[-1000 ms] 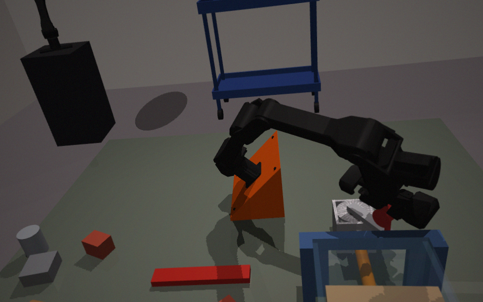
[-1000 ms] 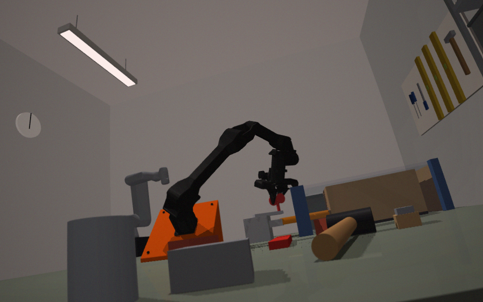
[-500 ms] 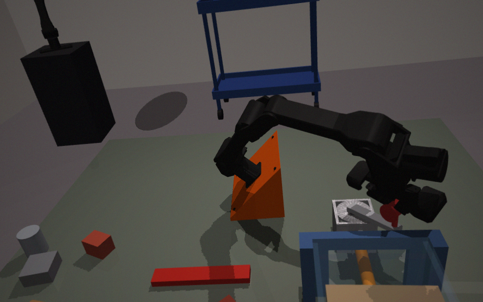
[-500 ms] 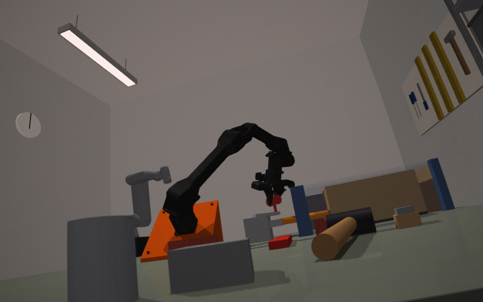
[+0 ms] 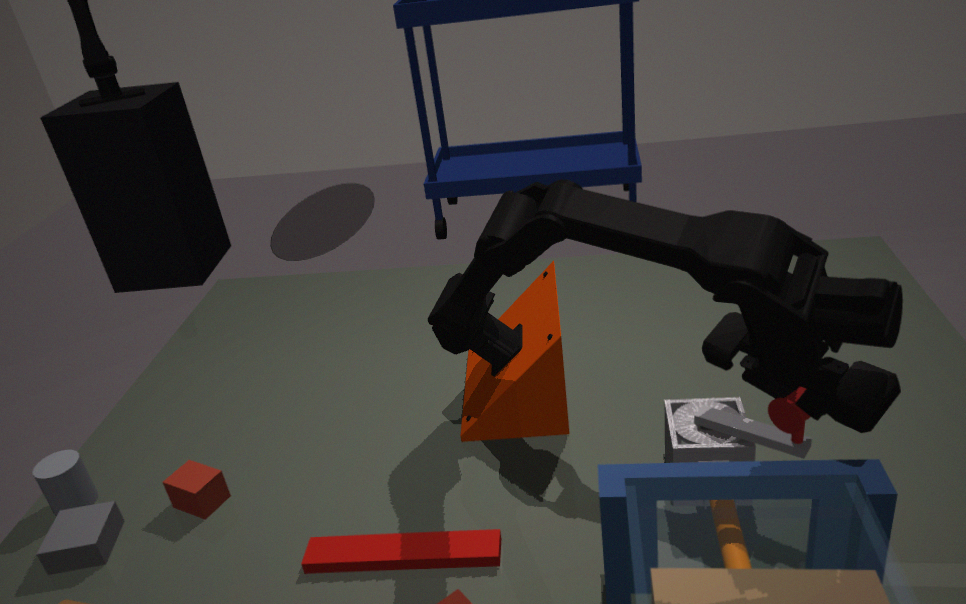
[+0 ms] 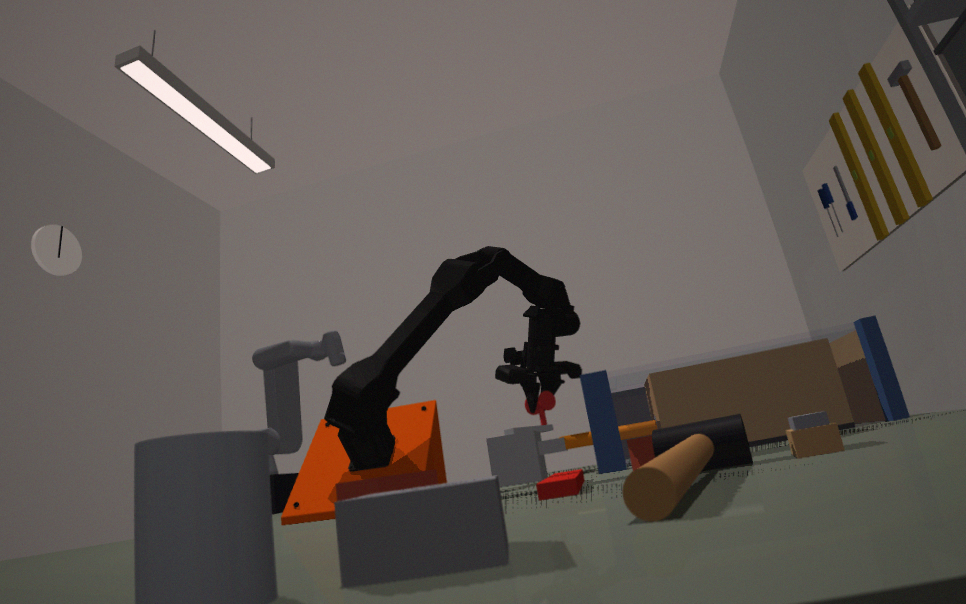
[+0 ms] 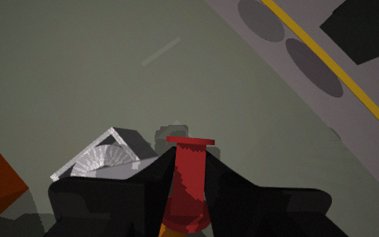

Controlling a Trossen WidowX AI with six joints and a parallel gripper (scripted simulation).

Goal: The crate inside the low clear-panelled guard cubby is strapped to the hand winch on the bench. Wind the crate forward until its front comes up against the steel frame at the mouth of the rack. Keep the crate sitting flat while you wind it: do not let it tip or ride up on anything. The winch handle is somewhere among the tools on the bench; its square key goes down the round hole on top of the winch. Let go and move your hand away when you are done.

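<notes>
Now: gripper tip 40 mm to the left of the grey crank arm, 30 mm above it and 10 mm past it. Also, from my gripper tip: frame: 110 mm ahead, 100 mm to the right, 30 mm below; then grey winch: 100 mm to the right, 100 mm below, 60 mm behind; then red knob: 10 mm to the right, 10 mm ahead.
</notes>
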